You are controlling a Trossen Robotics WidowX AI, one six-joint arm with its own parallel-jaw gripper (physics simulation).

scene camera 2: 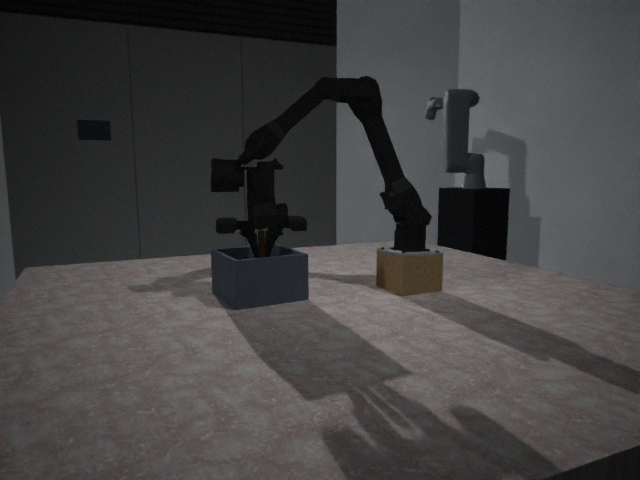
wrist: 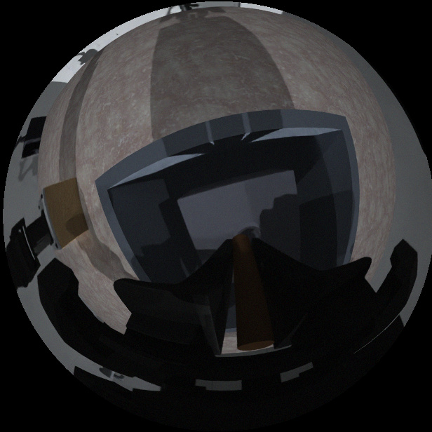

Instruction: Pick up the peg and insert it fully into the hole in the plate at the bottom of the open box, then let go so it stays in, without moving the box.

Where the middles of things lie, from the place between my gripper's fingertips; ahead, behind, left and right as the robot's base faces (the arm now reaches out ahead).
Scene:
I see the blue-grey box (scene camera 2: 242, 281) 10 mm ahead of my hand and 20 mm below it. The rest, counted from my hand: grey plate (wrist: 263, 204): 10 mm ahead, 40 mm below; then orange-brown peg (wrist: 253, 326): 30 mm above.

